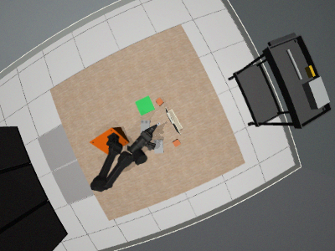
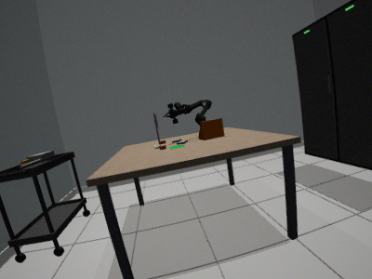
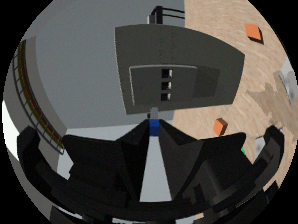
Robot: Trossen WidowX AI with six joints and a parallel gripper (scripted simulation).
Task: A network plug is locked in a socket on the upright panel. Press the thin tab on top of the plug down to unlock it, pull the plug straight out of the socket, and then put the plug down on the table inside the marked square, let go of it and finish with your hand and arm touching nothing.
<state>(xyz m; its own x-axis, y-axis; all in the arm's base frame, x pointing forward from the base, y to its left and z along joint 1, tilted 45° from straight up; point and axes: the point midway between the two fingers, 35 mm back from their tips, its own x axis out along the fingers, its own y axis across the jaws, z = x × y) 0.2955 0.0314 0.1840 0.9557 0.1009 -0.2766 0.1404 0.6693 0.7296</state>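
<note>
Right now my gripper tip is 270 mm above the green marked square, 190 mm to the right of it and 20 mm past it. The rest, counted from my gripper tip: blue network plug: right at my gripper tip; upright panel: 130 mm below, 100 mm ahead, 20 mm to the right.
</note>
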